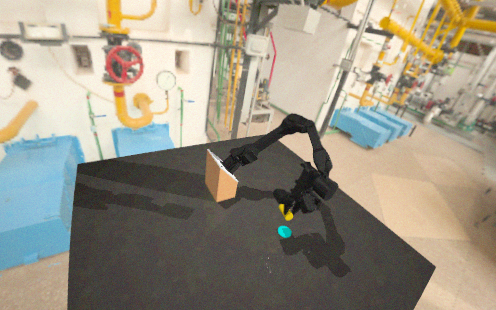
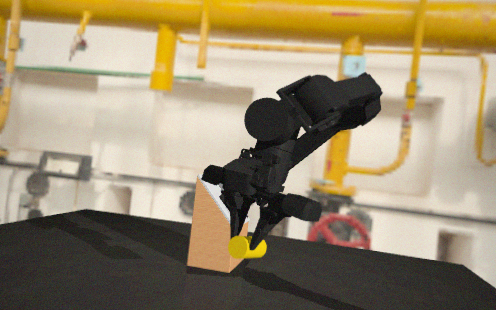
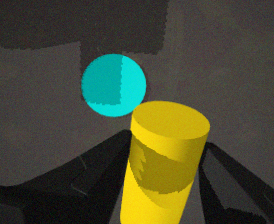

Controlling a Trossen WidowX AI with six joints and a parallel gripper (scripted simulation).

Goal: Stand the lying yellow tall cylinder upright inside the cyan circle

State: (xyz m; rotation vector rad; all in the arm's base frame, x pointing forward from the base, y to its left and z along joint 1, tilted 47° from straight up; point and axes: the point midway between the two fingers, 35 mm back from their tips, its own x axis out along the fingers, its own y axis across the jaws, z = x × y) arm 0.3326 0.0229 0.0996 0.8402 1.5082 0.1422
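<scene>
Right now the cyan circle is 12 cm below my gripper tip, 2 cm to the left of it and 1 cm ahead of it. The rest, counted from my gripper tip: yellow cylinder: 2 cm behind, 1 cm to the left, 1 cm below.
</scene>
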